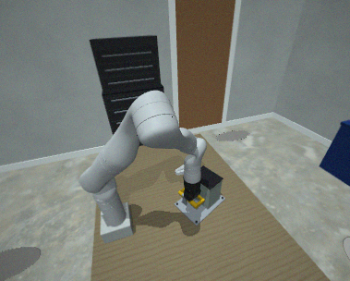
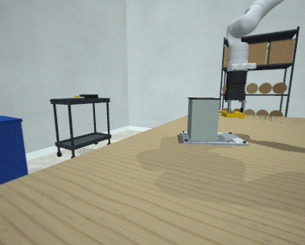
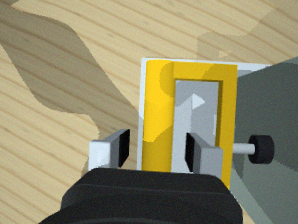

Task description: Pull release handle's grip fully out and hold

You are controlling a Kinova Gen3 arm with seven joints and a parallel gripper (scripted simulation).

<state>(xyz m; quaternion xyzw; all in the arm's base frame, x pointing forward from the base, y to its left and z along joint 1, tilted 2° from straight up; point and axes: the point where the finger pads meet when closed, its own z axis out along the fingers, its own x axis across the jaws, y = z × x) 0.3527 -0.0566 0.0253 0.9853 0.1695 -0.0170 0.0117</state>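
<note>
Now: the light base plate 9 cm ahead of my hand, 3 cm to the left of it and 11 cm below it.
</note>
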